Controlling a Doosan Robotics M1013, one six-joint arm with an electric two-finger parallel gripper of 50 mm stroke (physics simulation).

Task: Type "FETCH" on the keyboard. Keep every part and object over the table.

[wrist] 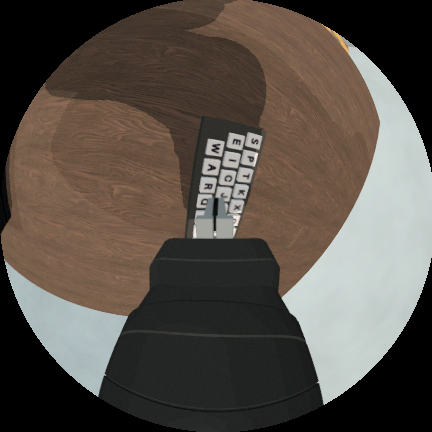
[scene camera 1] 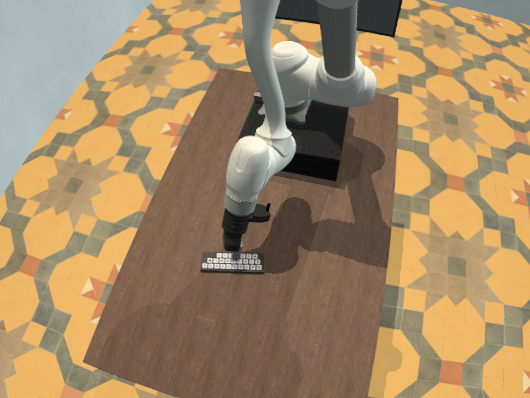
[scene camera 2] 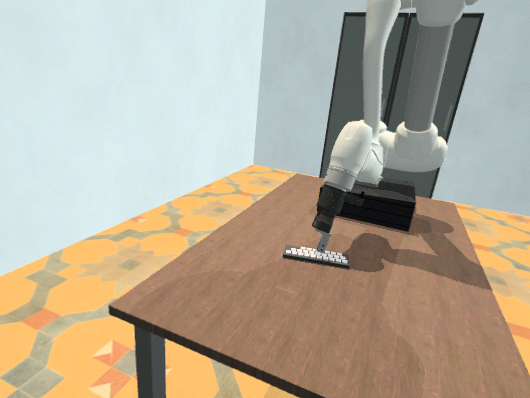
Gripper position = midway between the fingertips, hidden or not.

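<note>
Scene camera 2 shows the gripper point(scene camera 2: 319, 252). In scene camera 1 the gripper point(scene camera 1: 235, 259) appears together with a dark keyboard point(scene camera 1: 211, 261), and the wrist view takes in both the keyboard point(wrist: 226, 156) and the gripper point(wrist: 215, 207).
</note>
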